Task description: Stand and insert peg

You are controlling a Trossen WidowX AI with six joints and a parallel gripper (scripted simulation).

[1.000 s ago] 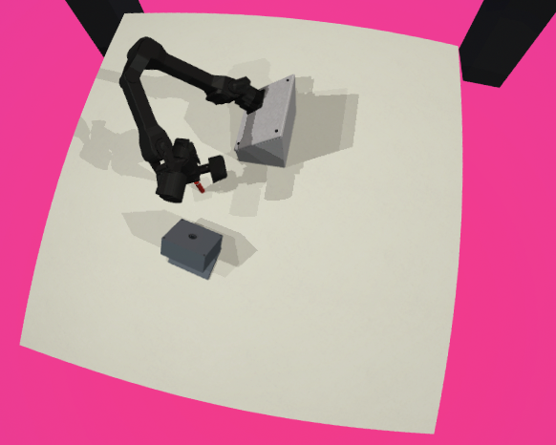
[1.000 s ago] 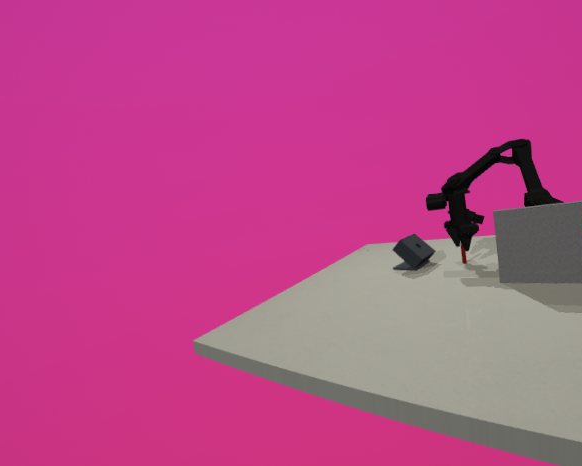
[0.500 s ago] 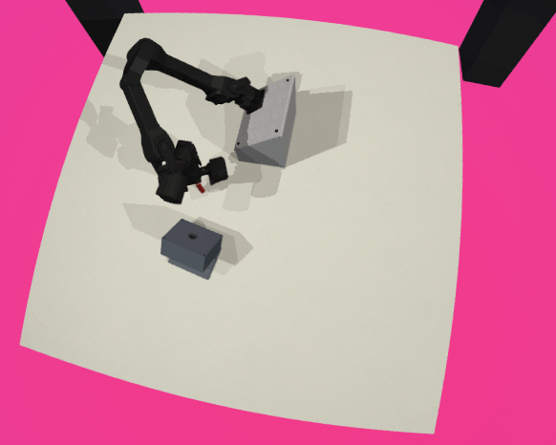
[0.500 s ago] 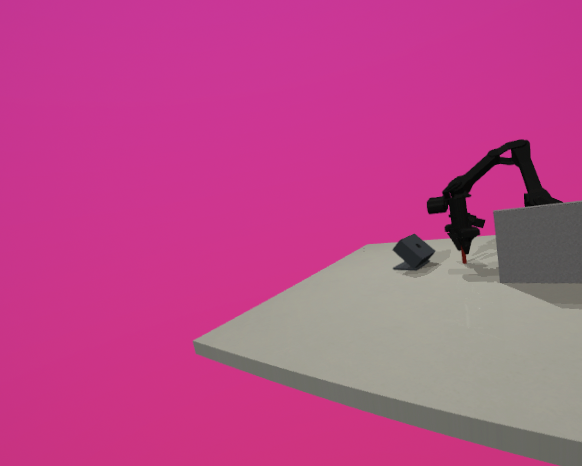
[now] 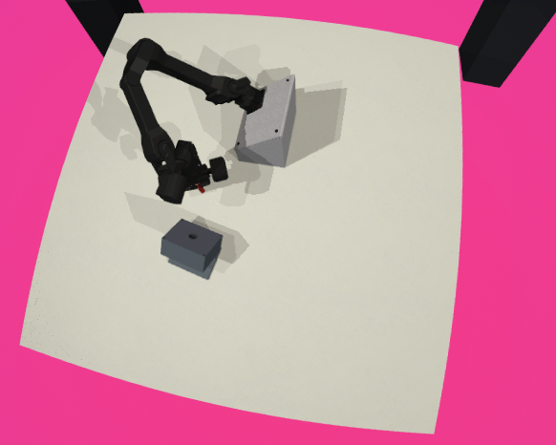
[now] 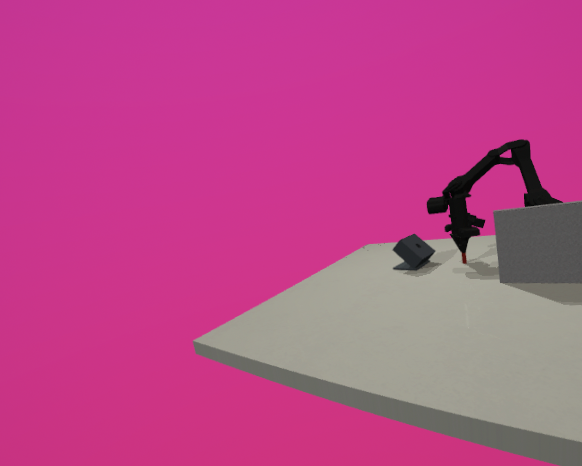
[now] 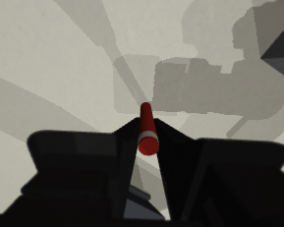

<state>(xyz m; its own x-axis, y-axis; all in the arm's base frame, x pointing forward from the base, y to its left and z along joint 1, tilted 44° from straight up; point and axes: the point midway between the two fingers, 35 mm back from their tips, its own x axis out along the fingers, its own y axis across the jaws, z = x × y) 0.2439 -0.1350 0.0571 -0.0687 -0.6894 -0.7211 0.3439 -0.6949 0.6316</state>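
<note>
Right now my gripper tip is 17 cm short of the dark sloped panel, 2 cm below it and 1 cm to the right of it. The rest, counted from my gripper tip: red peg (2 cm above).
</note>
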